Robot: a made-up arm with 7 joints. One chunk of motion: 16 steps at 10 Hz.
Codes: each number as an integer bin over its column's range. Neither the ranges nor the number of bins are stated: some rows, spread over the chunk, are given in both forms.
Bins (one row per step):
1: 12 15 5 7 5 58
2: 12 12 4 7 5 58
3: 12 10 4 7 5 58
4: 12 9 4 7 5 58
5: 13 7 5 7 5 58
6: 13 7 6 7 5 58
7: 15 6 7 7 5 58
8: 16 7 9 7 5 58
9: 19 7 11 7 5 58
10: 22 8 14 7 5 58
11: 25 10 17 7 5 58
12: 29 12 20 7 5 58
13: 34 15 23 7 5 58
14: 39 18 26 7 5 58
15: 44 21 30 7 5 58
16: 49 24 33 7 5 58
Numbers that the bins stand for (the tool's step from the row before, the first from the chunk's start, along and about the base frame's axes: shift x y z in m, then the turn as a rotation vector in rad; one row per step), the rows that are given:
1: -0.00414 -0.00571 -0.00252 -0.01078 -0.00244 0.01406
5: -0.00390 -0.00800 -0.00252 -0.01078 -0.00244 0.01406
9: -0.00248 -0.00800 -0.00195 -0.01078 -0.00244 0.01406
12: -0.00010 -0.00657 -0.00110 -0.01078 -0.00244 0.01406
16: 0.00467 -0.00314 0.00014 -0.01078 -0.00244 0.01406
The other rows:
2: -0.00414 -0.00657 -0.00262 -0.01078 -0.00244 0.01406
3: -0.00414 -0.00714 -0.00262 -0.01078 -0.00244 0.01406
4: -0.00414 -0.00743 -0.00262 -0.01078 -0.00244 0.01406
6: -0.00390 -0.00800 -0.00243 -0.01078 -0.00244 0.01406
7: -0.00343 -0.00829 -0.00233 -0.01078 -0.00244 0.01406
8: -0.00319 -0.00800 -0.00214 -0.01078 -0.00244 0.01406
10: -0.00176 -0.00771 -0.00167 -0.01078 -0.00244 0.01406
11: -0.00105 -0.00714 -0.00138 -0.01078 -0.00244 0.01406
13: 0.00110 -0.00571 -0.00081 -0.01078 -0.00244 0.01406
14: 0.00229 -0.00486 -0.00052 -0.01078 -0.00244 0.01406
15: 0.00348 -0.00400 -0.00014 -0.01078 -0.00244 0.01406

